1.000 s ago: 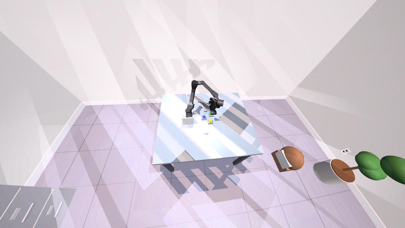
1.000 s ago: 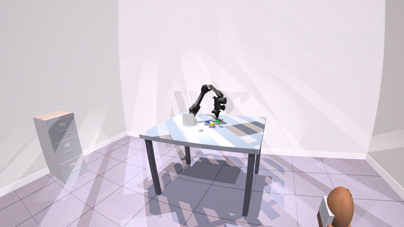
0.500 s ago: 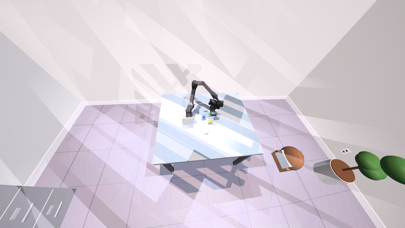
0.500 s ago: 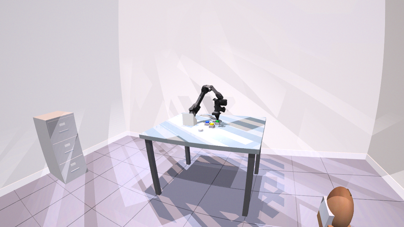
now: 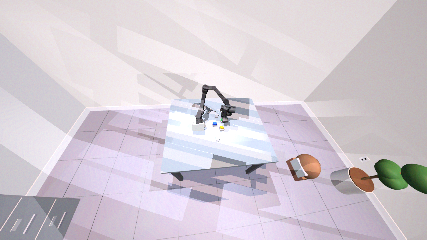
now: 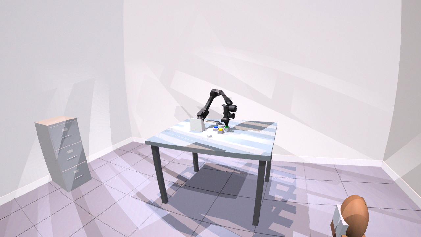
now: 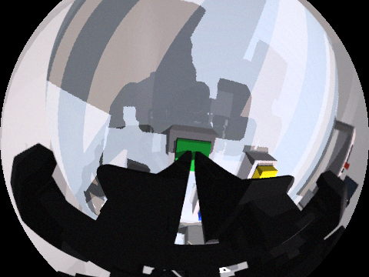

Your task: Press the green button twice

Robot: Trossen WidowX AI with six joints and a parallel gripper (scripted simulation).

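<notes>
My gripper tip is 10 mm above the green button. Also, from my gripper tip: blue button 100 mm behind, 30 mm to the right; then yellow button 100 mm to the right, 40 mm behind; then small white block 220 mm to the right, 120 mm behind, 20 mm below.
</notes>
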